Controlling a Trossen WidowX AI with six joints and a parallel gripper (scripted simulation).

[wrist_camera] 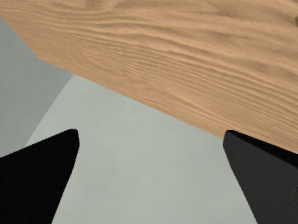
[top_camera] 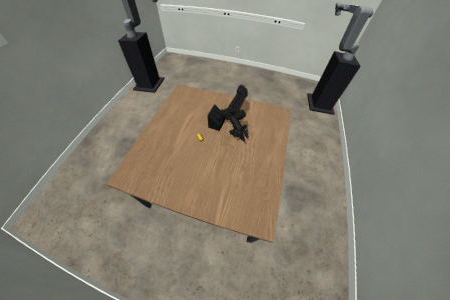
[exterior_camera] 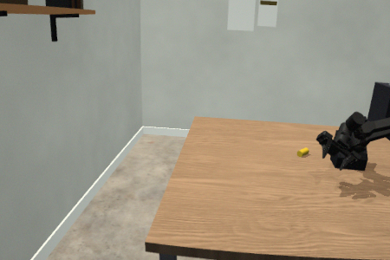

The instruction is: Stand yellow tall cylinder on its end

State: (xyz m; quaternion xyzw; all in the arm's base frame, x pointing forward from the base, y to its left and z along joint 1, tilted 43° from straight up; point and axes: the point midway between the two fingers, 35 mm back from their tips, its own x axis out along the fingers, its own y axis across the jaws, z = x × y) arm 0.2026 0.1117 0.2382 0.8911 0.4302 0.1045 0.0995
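My hand is 370 mm to the left of the yellow cylinder, 150 mm above it and 20 mm past it.
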